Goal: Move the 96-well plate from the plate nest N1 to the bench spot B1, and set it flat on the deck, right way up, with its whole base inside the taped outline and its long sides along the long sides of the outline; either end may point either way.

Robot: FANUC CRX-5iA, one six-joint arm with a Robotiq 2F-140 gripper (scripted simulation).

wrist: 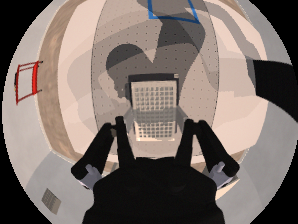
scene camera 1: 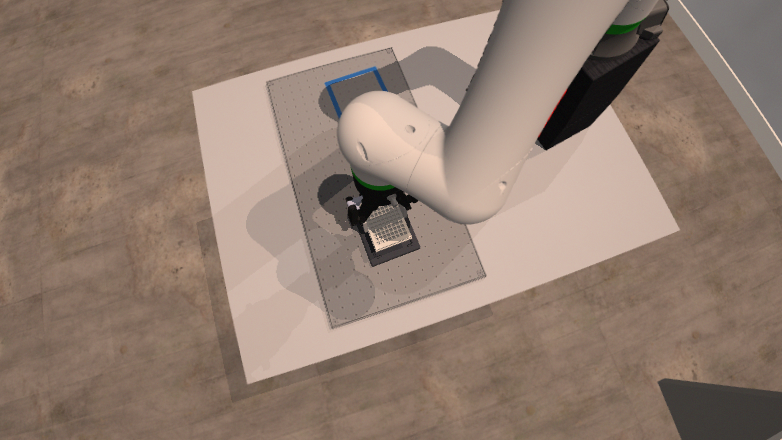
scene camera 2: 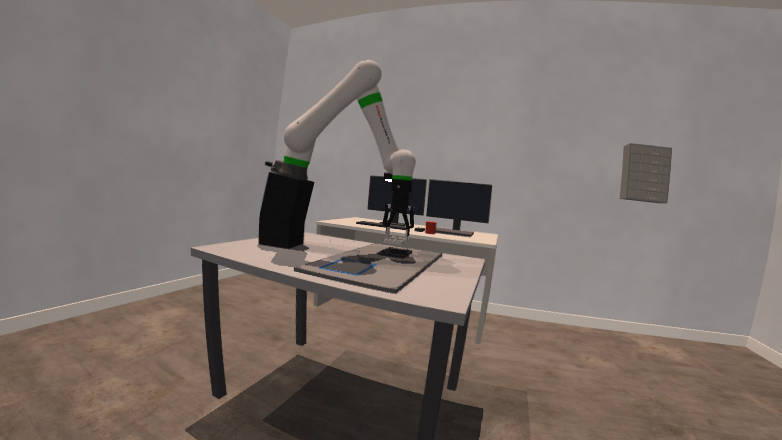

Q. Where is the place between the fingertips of my gripper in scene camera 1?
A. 383, 219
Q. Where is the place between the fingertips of my gripper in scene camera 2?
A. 396, 241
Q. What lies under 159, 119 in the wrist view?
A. A white 96-well plate.
